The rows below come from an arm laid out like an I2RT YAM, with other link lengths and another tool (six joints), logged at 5 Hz.
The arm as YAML. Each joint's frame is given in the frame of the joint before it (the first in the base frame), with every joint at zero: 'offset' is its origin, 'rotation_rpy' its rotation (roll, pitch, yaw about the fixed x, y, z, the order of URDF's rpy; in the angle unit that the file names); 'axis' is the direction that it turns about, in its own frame. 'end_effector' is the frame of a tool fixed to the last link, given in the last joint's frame.
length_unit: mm
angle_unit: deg
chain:
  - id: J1
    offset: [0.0, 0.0, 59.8]
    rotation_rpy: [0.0, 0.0, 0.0]
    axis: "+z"
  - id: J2
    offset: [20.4, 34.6, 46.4]
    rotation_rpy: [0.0, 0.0, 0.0]
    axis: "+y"
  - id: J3
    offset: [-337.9, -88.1, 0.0]
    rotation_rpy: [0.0, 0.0, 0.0]
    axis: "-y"
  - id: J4
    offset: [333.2, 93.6, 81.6]
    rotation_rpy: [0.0, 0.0, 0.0]
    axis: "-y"
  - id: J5
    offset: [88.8, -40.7, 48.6]
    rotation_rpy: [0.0, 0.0, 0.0]
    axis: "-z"
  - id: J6
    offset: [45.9, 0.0, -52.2]
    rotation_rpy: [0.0, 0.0, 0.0]
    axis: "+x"
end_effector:
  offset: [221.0, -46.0, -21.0]
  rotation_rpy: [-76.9, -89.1, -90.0]
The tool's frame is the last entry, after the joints.
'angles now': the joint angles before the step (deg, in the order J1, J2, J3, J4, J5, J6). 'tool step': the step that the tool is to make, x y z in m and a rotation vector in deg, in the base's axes. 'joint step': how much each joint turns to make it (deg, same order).
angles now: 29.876, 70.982, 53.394, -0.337, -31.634, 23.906
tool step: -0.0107, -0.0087, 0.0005, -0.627, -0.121, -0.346
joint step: 0.055, -2.543, -1.144, -1.880, 0.569, -0.526
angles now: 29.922, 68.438, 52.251, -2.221, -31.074, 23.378
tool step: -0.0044, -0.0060, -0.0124, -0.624, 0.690, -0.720
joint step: 0.031, -1.022, -1.856, -0.042, 0.774, 0.066
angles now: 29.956, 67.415, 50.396, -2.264, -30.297, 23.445
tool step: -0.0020, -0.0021, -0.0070, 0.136, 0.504, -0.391
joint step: -0.013, -0.434, -1.292, 0.765, 0.235, 0.548
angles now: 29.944, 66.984, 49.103, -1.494, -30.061, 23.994
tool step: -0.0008, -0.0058, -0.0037, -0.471, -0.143, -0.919
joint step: -0.014, -0.903, -0.905, -0.195, 1.013, -0.173
